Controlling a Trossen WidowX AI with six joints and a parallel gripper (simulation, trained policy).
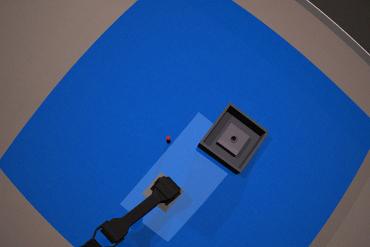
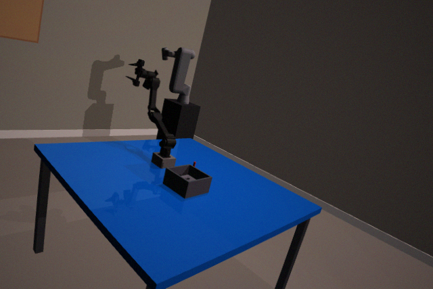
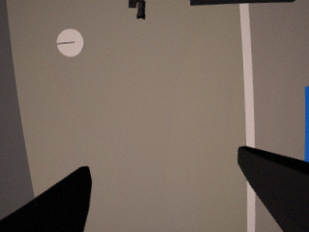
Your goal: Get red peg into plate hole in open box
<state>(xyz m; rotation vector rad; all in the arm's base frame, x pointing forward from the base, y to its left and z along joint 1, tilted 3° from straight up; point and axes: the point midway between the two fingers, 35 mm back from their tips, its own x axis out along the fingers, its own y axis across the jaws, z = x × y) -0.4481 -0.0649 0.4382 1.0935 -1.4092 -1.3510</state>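
Now: the red peg 61 cm ahead of my gripper tip, 20 cm to the left of it and 48 cm below it. Round my gripper tip: box (75 cm ahead, 50 cm below); then plate (75 cm ahead, 48 cm below).
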